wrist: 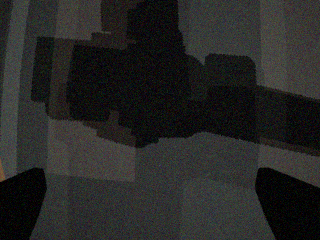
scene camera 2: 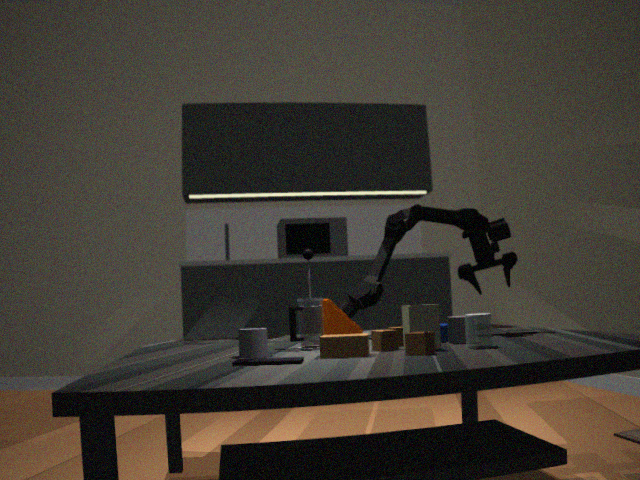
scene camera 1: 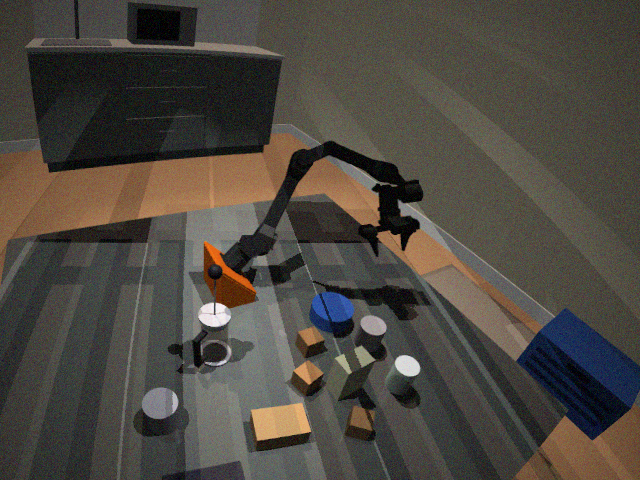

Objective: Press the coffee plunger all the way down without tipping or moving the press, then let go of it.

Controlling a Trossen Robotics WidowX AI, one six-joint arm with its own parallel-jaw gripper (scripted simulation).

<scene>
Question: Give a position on a pale block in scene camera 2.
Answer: At 416,318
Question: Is my gripper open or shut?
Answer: Open.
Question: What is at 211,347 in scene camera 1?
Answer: A coffee press.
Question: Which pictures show the pale block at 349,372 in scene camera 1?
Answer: Scene camera 2 and scene camera 1 only.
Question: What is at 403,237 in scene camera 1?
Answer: My gripper.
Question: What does my gripper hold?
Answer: Nothing.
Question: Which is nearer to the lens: the blue disc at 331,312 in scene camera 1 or the pale block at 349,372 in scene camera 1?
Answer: The pale block.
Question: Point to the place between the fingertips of my gripper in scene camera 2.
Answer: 495,290
</scene>
